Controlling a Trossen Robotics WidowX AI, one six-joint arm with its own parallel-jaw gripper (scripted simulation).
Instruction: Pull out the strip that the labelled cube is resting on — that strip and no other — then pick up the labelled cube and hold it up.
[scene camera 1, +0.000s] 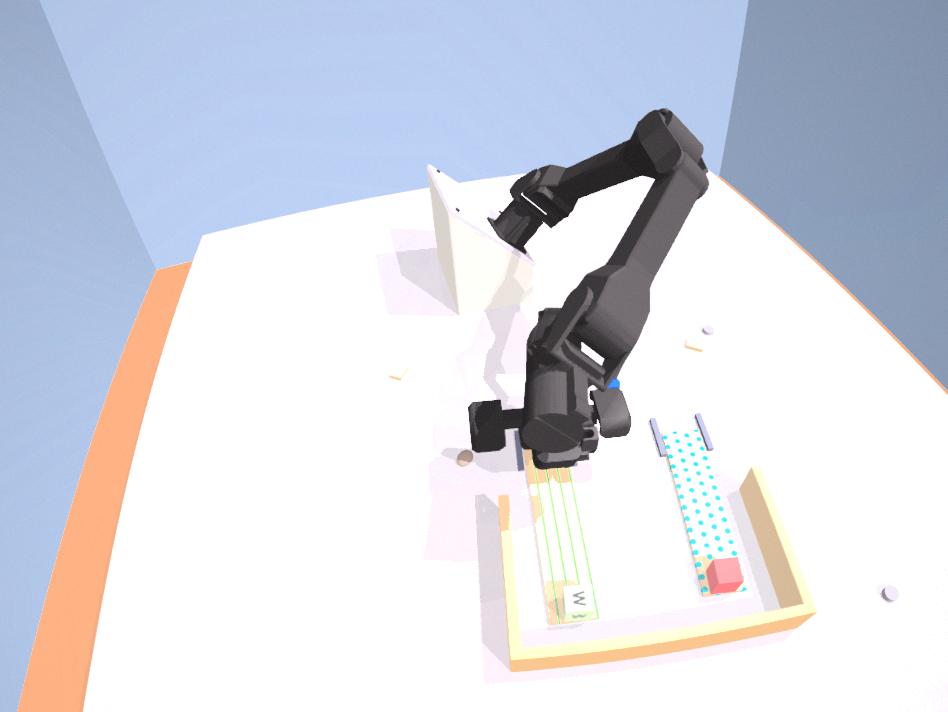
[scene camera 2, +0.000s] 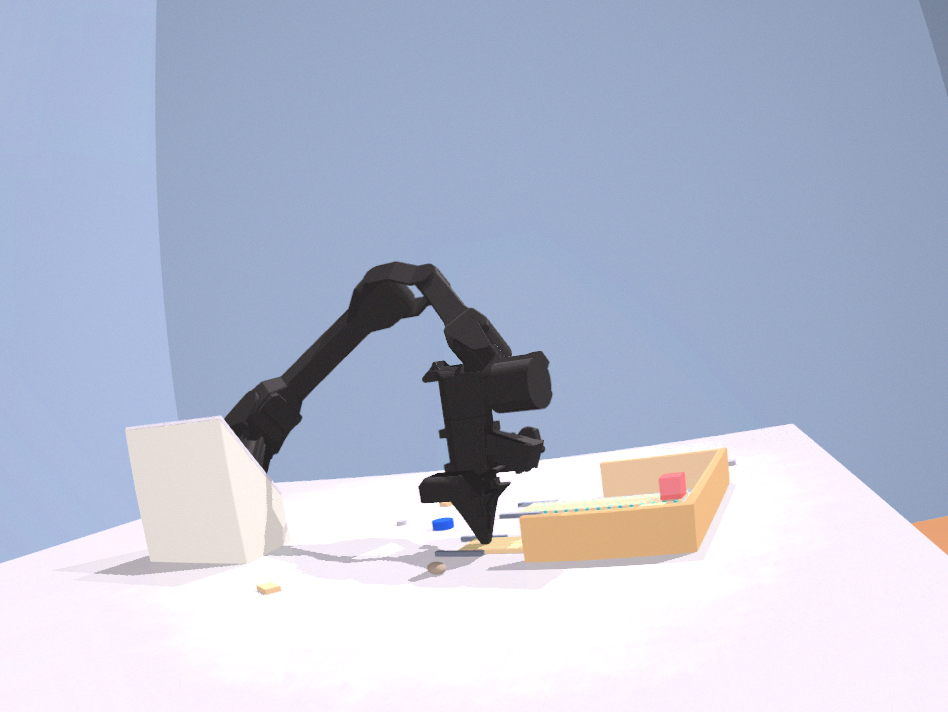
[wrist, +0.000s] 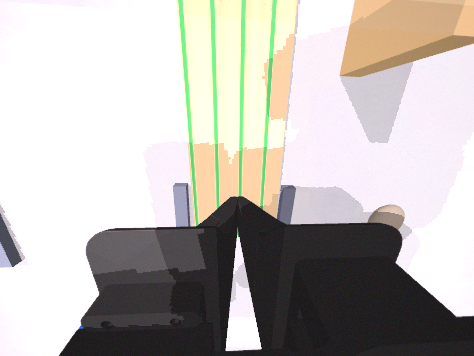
Labels:
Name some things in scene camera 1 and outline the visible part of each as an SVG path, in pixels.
My gripper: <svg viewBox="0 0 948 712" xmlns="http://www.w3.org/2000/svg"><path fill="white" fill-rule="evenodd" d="M631 415L620 388L608 388L605 392L599 389L590 390L589 397L593 405L590 405L591 418L584 423L581 441L572 450L562 453L546 453L530 448L522 439L524 408L502 411L501 400L472 402L468 407L471 447L473 451L484 453L502 450L506 447L505 429L518 428L521 448L523 450L532 450L533 464L540 470L570 468L576 461L588 461L590 453L595 453L598 448L599 435L602 438L624 437L628 435L632 424Z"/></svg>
A strip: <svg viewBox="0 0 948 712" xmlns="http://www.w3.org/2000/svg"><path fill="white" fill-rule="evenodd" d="M523 450L529 487L574 484L570 468L537 469L533 464L532 450Z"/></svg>

